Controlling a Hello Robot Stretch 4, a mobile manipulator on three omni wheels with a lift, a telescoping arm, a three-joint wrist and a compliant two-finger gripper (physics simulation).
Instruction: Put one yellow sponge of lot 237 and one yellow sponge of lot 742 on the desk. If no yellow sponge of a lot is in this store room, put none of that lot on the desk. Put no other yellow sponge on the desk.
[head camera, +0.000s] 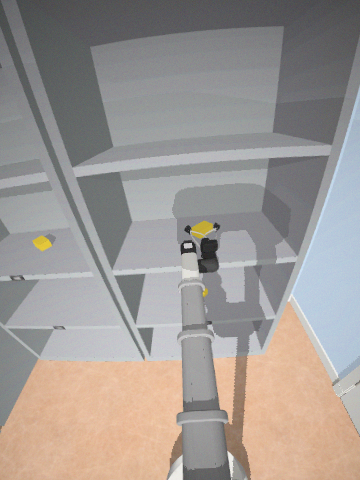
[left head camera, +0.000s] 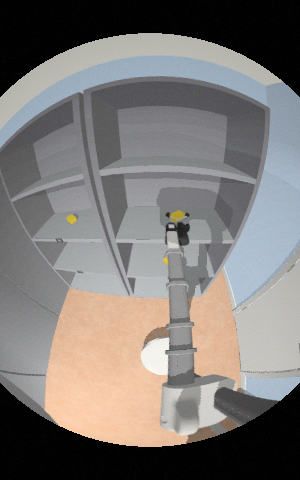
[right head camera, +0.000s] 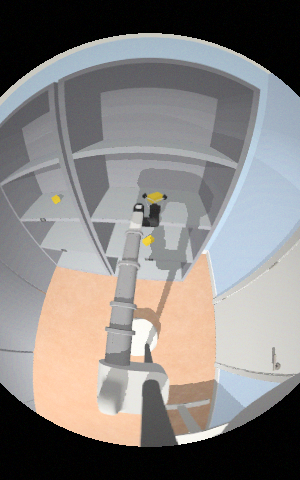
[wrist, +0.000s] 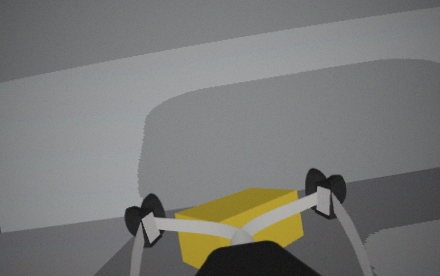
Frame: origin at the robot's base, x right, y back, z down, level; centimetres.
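Seen in the pictures: gripper, between the fingertips: (head camera: 201, 225) (left head camera: 176, 212) (right head camera: 154, 194) (wrist: 234, 197); robot's base, origin of its link: (left head camera: 161, 354) (right head camera: 137, 335).
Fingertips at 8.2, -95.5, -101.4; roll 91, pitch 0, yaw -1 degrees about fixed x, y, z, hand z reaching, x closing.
Observation:
Pixels of each thing's top centre, then the offset from my fingertips to it, as dx, dy, dz.
- second yellow sponge, centre of its top: (head camera: 199, 291) (right head camera: 147, 238) (left head camera: 169, 257) -3.4, +5.3, +46.3
- third yellow sponge, centre of its top: (head camera: 40, 240) (left head camera: 70, 216) (right head camera: 54, 197) -94.8, -1.4, +0.5
A yellow sponge (head camera: 202, 228) (left head camera: 177, 215) (right head camera: 155, 196) (wrist: 235, 206) lies on the middle shelf of the right-hand shelf unit. My gripper (head camera: 202, 228) (left head camera: 177, 216) (right head camera: 155, 197) (wrist: 234, 197) is open, with one fingertip on each side of this sponge and a gap to it on both sides. A second yellow sponge (head camera: 205, 292) (left head camera: 166, 260) (right head camera: 148, 240) is on the shelf below, partly behind the arm in the head view. A third yellow sponge (head camera: 42, 243) (left head camera: 72, 219) (right head camera: 56, 199) lies in the left-hand unit. No lot number is readable. The desk does not show.
The right-hand shelf unit (head camera: 202, 152) has a shelf board above the gripper and an upright divider (head camera: 85, 215) at its left. A blue wall (head camera: 330, 250) stands to the right. A white round object (left head camera: 156, 356) (right head camera: 144, 336) is on the floor beside the arm.

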